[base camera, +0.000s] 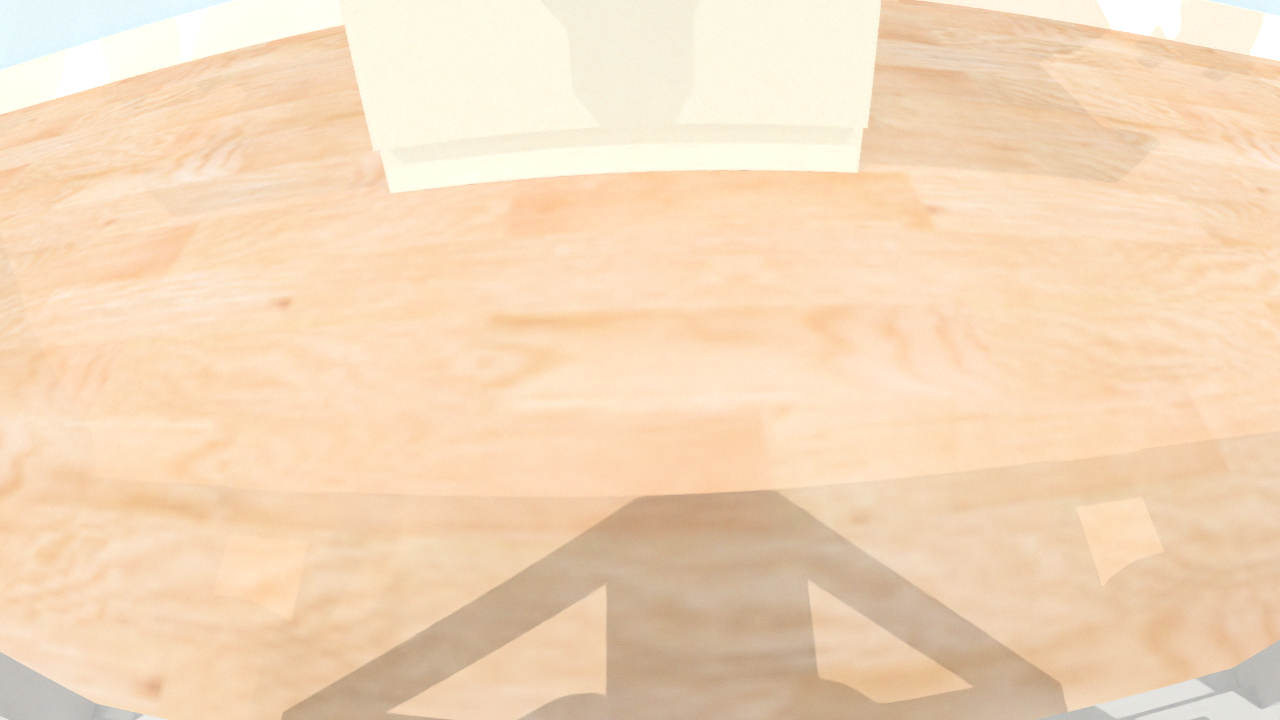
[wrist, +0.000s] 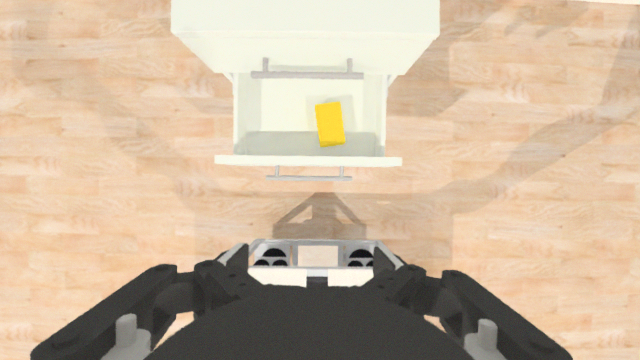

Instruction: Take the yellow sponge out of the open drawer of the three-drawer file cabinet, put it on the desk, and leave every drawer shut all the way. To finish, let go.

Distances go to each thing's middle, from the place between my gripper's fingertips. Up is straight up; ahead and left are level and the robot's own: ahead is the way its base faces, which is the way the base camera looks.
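Scene:
The yellow sponge [wrist: 329,117] is 430 mm below my hand, and it's 30 mm to the right of my hand and 180 mm ahead of it.

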